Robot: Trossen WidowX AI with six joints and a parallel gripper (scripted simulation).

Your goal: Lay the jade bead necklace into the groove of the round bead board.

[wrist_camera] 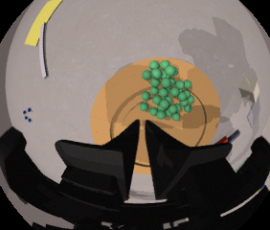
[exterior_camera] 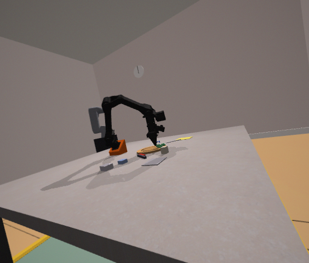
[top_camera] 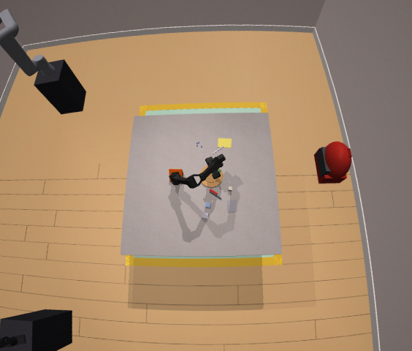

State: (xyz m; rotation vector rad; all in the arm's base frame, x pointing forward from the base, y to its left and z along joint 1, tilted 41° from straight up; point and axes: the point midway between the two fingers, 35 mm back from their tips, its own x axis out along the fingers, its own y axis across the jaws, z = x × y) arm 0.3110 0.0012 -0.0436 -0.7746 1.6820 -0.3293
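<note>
The round wooden bead board is 4 cm to the right of my gripper tip, 2 cm behind it and 1 cm below it. Round my gripper tip: beige cube (17 cm to the right, 13 cm ahead); then red-handled tool (19 cm to the right, 1 cm below); then blue block (29 cm to the right, 6 cm behind, 1 cm below).
</note>
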